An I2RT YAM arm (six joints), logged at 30 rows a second.
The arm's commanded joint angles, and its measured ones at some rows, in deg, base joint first. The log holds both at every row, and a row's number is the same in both.
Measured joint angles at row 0:
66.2 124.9 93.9 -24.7 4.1 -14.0
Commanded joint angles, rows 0 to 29:
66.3 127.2 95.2 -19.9 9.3 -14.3
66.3 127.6 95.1 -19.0 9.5 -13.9
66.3 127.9 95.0 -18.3 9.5 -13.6
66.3 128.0 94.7 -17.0 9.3 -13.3
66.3 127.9 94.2 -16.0 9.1 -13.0
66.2 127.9 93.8 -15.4 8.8 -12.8
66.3 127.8 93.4 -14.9 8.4 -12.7
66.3 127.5 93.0 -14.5 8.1 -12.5
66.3 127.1 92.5 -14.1 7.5 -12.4
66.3 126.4 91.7 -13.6 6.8 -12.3
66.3 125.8 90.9 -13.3 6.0 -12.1
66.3 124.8 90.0 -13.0 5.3 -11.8
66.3 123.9 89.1 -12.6 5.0 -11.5
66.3 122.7 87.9 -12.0 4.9 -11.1
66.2 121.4 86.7 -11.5 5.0 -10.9
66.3 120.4 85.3 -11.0 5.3 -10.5
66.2 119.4 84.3 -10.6 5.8 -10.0
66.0 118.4 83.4 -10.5 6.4 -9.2
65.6 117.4 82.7 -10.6 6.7 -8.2
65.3 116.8 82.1 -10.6 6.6 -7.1
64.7 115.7 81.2 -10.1 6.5 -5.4
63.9 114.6 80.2 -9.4 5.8 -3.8
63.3 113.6 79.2 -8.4 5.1 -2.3
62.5 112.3 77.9 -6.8 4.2 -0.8
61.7 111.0 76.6 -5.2 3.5 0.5
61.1 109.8 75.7 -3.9 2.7 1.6
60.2 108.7 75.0 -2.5 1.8 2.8
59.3 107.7 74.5 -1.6 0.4 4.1
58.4 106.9 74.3 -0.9 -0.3 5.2
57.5 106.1 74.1 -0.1 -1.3 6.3
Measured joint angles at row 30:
59.5 109.4 74.6 -6.5 1.8 0.6
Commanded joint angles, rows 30 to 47:
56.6 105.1 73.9 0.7 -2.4 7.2
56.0 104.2 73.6 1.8 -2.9 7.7
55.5 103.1 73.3 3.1 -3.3 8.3
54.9 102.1 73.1 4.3 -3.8 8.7
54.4 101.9 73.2 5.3 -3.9 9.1
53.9 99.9 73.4 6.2 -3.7 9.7
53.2 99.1 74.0 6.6 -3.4 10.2
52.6 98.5 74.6 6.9 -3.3 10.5
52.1 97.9 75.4 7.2 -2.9 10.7
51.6 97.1 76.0 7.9 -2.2 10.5
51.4 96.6 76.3 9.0 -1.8 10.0
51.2 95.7 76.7 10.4 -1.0 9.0
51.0 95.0 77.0 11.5 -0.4 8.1
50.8 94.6 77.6 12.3 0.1 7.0
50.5 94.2 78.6 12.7 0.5 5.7
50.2 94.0 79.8 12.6 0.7 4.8
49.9 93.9 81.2 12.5 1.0 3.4
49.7 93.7 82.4 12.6 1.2 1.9
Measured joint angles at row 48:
50.2 95.7 78.7 8.2 -0.4 6.1
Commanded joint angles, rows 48 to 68:
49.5 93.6 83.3 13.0 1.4 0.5
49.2 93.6 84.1 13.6 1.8 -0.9
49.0 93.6 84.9 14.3 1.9 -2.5
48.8 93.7 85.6 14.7 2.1 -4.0
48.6 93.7 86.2 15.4 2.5 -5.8
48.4 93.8 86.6 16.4 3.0 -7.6
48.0 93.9 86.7 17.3 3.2 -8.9
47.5 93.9 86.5 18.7 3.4 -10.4
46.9 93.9 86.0 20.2 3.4 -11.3
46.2 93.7 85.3 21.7 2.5 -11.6
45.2 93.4 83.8 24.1 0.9 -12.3
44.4 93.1 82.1 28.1 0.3 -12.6
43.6 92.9 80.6 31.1 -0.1 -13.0
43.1 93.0 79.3 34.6 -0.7 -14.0
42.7 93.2 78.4 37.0 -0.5 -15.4
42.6 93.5 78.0 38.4 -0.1 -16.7
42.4 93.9 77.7 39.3 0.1 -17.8
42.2 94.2 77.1 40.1 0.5 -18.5
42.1 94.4 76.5 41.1 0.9 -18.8
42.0 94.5 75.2 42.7 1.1 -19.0
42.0 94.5 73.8 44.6 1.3 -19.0
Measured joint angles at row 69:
41.9 94.4 76.0 35.5 0.8 -16.3
